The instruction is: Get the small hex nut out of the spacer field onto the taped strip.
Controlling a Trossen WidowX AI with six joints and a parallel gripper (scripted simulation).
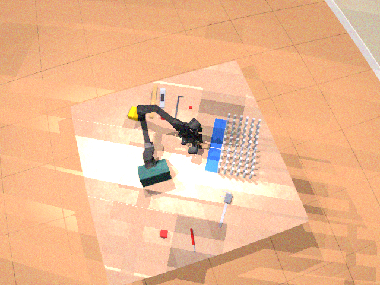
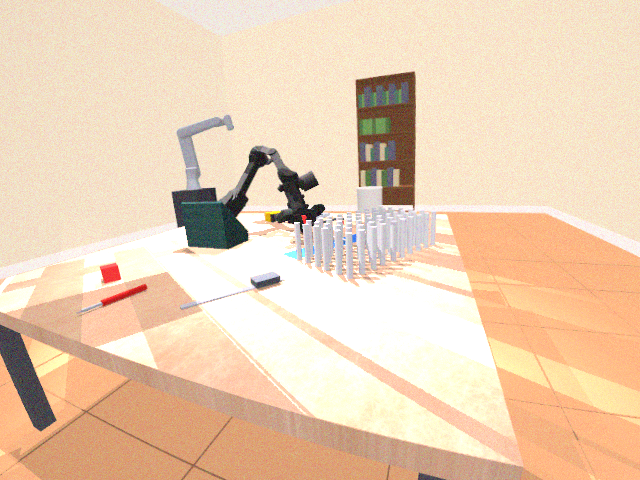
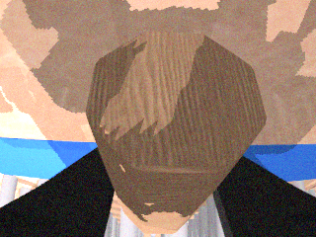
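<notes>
My gripper tip is now 10 cm short of the blue taped strip, 3 cm above it and 2 cm to the left of it. Also, from my gripper tip: red-handled screwdriver 56 cm to the right, 30 cm behind, 2 cm below.
</notes>
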